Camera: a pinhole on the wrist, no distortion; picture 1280 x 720 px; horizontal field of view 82.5 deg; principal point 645.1 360.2 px. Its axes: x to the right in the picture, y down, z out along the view. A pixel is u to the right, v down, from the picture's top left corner.
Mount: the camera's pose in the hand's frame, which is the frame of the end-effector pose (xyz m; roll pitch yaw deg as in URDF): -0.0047 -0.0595 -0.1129 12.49 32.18 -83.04
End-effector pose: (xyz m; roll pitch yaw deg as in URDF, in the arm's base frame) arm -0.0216 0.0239 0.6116 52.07 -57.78 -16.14
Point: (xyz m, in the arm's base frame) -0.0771 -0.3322 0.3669
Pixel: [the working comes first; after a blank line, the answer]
In the camera's frame: 0.0735 -0.1229 0.4267

771 150
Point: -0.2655 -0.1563 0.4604
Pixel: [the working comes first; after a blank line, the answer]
In the camera's frame: -0.1841 -0.1539 0.3380

248 28
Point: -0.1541 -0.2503 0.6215
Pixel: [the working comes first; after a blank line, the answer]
In the camera's frame: -0.1306 0.0552 0.3628

382 471
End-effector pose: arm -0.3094 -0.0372 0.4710 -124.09 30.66 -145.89
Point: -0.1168 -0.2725 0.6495
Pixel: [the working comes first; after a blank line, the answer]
In the camera's frame: 0.0264 -0.0568 0.3750

696 250
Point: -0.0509 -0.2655 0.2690
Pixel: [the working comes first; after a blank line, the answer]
In the camera's frame: -0.3131 0.1270 0.3890

58 598
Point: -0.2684 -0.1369 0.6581
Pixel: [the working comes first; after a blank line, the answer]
In the camera's frame: 0.0568 -0.0522 0.1738

884 141
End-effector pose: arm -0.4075 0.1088 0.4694 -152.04 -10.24 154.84
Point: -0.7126 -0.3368 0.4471
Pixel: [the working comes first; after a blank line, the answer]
In the camera's frame: 0.1289 0.1555 0.5276

823 575
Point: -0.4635 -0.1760 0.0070
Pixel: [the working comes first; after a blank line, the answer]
In the camera's frame: -0.3690 -0.0278 0.5377

144 322
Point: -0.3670 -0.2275 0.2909
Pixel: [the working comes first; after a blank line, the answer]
In the camera's frame: -0.1138 -0.1323 0.4091

442 124
